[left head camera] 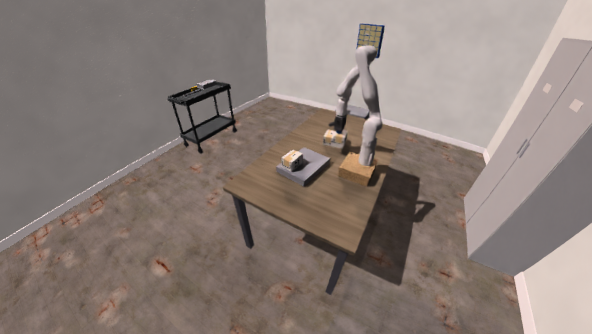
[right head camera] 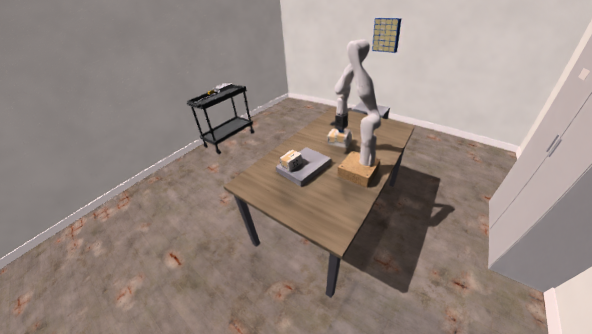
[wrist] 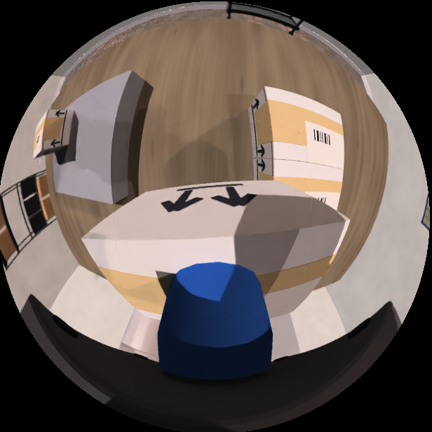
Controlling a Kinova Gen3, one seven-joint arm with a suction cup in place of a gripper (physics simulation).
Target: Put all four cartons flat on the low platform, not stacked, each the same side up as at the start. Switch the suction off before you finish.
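Places are measured from the arm's base along level axes (x ahead, y left, z up), in centimetres.
Pixels of known places: hand, its tool point: [left head camera: 338,133] [right head camera: 341,133]; arm's base, origin of its link: [left head camera: 364,161] [right head camera: 366,161].
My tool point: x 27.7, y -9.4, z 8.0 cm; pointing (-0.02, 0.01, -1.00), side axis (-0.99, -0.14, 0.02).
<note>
For each thing: its top centre in the pictures, then the offset to it from my tool point. Level surfaces: height alone.
- low grey platform, centre of its top: [right head camera: 303,162] [left head camera: 304,162] dx +7.7, dy +33.3, dz -11.6 cm
- carton, centre of its top: [left head camera: 292,155] [right head camera: 290,155] dx +12.2, dy +41.1, dz -3.6 cm
- table, height of its surface: dz -16.4 cm
My suction cup [left head camera: 339,131] [right head camera: 341,131] [wrist: 216,305] is blue and is shut on a white carton with an orange band [wrist: 175,252]. The held carton is level, raised above the table beside the platform; its side arrows point toward the cup. The low grey platform [left head camera: 317,159] [right head camera: 317,159] [wrist: 92,170] bears one carton [left head camera: 292,159] [right head camera: 291,159] [wrist: 52,131] near its far-left edge. Two more cartons, one [wrist: 287,117] and another [wrist: 300,167], stand side by side on the table at the right in the wrist view. In the head views the held carton overlaps them and their outlines are blurred.
The wooden block [left head camera: 356,172] [right head camera: 357,172] under the arm's base stands on the table [left head camera: 300,205] [right head camera: 300,205], near the platform. A black cart [left head camera: 209,131] [right head camera: 227,131] stands on the floor beyond the table. A tall grey cabinet [left head camera: 530,145] [right head camera: 545,150] stands at the right.
</note>
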